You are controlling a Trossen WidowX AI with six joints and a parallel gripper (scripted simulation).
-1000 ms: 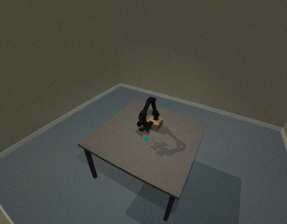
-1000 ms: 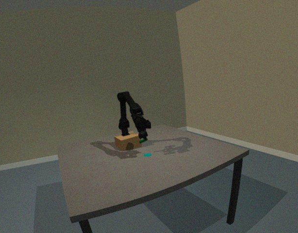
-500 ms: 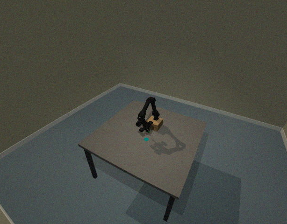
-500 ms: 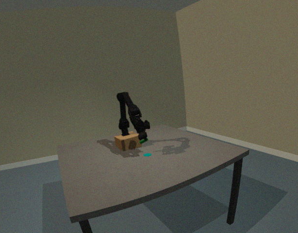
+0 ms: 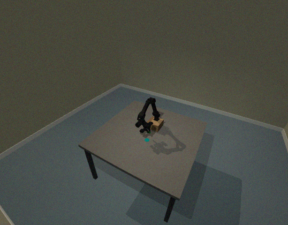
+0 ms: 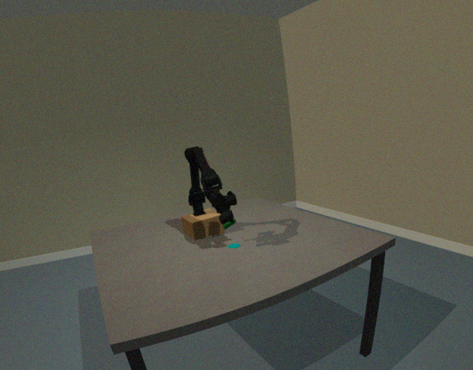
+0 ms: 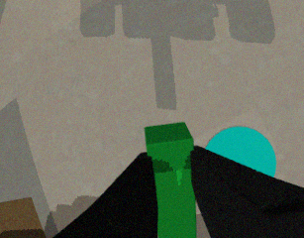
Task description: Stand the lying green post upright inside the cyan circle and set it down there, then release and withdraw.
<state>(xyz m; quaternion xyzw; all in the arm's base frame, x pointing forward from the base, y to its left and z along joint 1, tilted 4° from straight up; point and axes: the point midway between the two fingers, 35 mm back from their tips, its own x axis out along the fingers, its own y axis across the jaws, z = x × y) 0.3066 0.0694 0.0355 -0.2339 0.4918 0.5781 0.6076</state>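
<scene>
Now: gripper tip 110 mm above the cyan circle, 30 mm short of it and 20 mm to the left of it. The rest, counted from my gripper tip: green post: 20 mm to the right, 10 mm below, 10 mm behind.
</scene>
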